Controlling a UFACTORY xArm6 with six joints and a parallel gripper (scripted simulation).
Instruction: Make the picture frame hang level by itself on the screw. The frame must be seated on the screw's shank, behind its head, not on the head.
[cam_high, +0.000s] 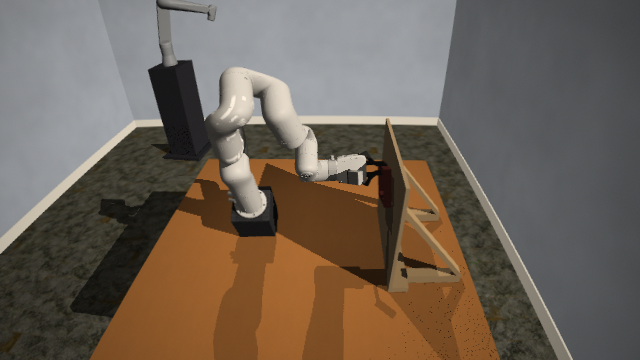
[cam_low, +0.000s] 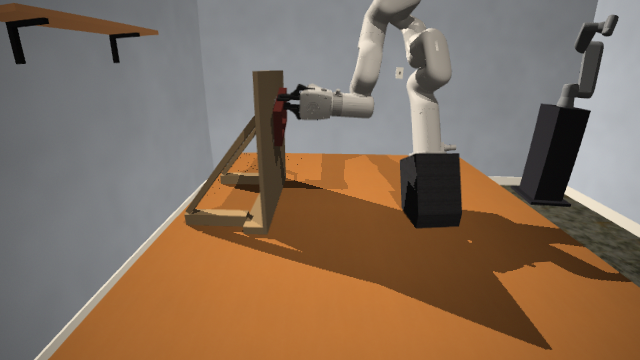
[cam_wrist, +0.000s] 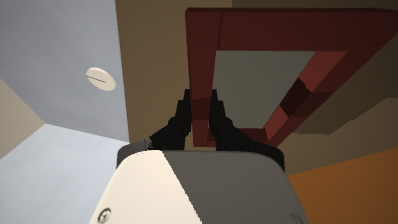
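The dark red picture frame is 2 cm ahead of my hand, 2 cm to the right of it and 5 cm below it. Round my hand: upright wooden board 4 cm ahead, 2 cm to the right, 13 cm below.
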